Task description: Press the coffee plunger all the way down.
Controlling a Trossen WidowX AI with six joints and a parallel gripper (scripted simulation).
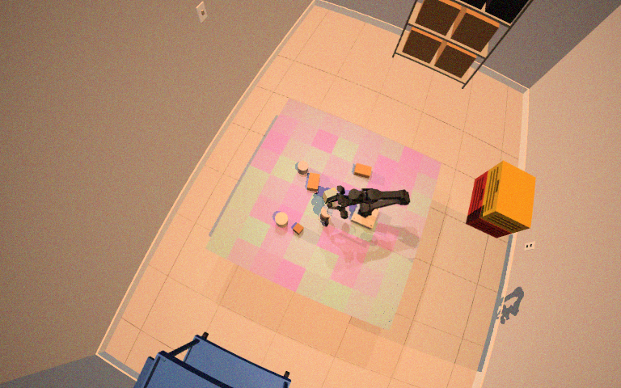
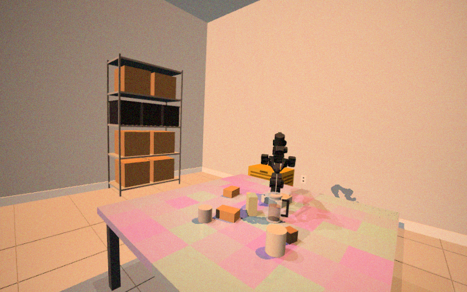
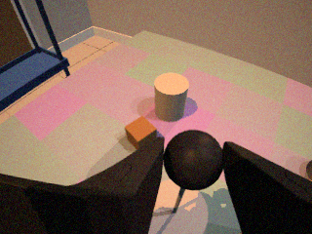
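Now: gripper tip 140 mm above the coffee press, 20 mm past it and 10 mm to the right of it. Round my gripper tip: cream block (220 mm below, 130 mm to the right, 40 mm ahead).
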